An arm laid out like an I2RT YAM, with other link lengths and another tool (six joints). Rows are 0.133 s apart.
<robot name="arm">
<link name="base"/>
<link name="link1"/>
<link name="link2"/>
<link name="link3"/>
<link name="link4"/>
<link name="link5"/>
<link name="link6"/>
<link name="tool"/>
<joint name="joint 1" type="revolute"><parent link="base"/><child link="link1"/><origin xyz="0.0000 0.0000 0.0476" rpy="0.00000 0.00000 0.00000"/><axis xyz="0 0 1"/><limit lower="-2.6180" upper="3.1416"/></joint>
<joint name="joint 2" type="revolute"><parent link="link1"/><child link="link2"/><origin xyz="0.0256 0.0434 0.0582" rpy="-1.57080 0.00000 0.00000"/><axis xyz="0 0 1"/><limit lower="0.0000" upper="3.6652"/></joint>
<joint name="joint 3" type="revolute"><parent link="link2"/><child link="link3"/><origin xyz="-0.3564 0.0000 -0.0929" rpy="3.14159 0.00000 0.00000"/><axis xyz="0 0 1"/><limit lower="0.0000" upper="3.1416"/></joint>
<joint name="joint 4" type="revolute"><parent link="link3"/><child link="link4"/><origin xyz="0.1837 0.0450 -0.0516" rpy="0.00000 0.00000 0.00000"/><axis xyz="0 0 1"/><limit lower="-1.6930" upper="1.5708"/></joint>
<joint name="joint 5" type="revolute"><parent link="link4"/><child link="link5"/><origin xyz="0.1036 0.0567 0.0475" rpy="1.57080 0.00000 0.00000"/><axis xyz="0 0 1"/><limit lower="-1.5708" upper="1.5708"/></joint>
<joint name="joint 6" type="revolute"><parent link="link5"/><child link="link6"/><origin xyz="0.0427 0.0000 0.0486" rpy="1.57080 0.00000 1.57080"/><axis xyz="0 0 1"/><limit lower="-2.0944" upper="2.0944"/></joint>
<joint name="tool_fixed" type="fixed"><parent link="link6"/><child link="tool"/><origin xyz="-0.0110 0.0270 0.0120" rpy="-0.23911 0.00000 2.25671"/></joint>
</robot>
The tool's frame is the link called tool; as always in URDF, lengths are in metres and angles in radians.
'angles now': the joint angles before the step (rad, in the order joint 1, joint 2, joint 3, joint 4, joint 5, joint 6). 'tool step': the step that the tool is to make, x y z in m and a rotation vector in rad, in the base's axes. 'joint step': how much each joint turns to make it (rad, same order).
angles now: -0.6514 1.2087 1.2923 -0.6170 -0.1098 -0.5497
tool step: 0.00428 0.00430 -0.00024 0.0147 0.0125 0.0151
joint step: 0.0307 0.0053 0.0127 -0.0249 0.0111 0.0119
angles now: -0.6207 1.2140 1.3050 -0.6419 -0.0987 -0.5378
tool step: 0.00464 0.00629 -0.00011 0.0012 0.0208 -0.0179
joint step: 0.0520 0.0010 0.0111 -0.0261 0.0649 0.0281
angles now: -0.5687 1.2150 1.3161 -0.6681 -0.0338 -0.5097
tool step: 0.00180 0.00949 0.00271 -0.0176 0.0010 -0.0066
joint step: 0.0601 -0.0165 0.0046 -0.0129 0.0648 0.0224
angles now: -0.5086 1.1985 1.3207 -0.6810 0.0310 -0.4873
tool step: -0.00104 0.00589 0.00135 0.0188 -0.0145 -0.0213
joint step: 0.0252 -0.0120 0.0036 -0.0138 0.0270 0.0445
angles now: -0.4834 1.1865 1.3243 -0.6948 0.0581 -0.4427
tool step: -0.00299 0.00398 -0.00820 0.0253 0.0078 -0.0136
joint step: 0.0098 -0.0133 -0.0352 0.0016 0.0096 0.0286
